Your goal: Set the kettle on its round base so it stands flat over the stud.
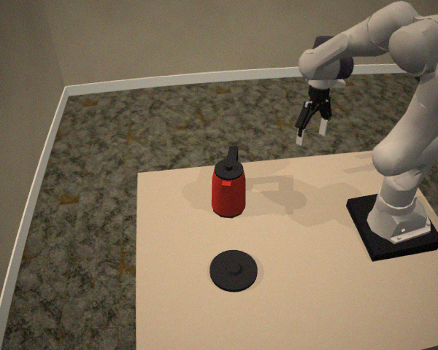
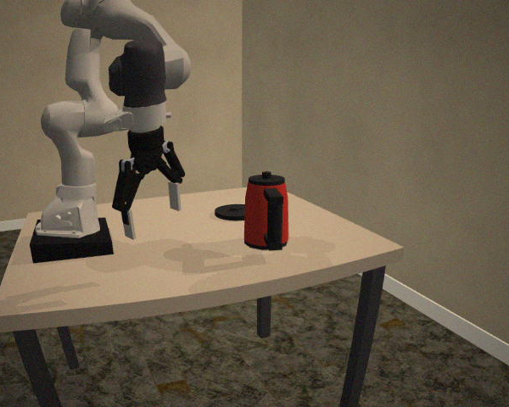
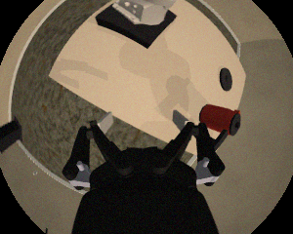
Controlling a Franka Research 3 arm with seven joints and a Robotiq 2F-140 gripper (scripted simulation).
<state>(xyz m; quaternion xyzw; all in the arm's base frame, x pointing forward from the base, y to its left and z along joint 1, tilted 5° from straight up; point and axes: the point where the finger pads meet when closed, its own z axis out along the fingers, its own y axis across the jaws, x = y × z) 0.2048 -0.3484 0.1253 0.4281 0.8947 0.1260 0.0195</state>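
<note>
The red kettle is 32 cm ahead of my hand, 16 cm to the left of it and 6 cm below it. Also, from my hand: round kettle base (33 cm ahead, 47 cm to the left, 15 cm below).
</note>
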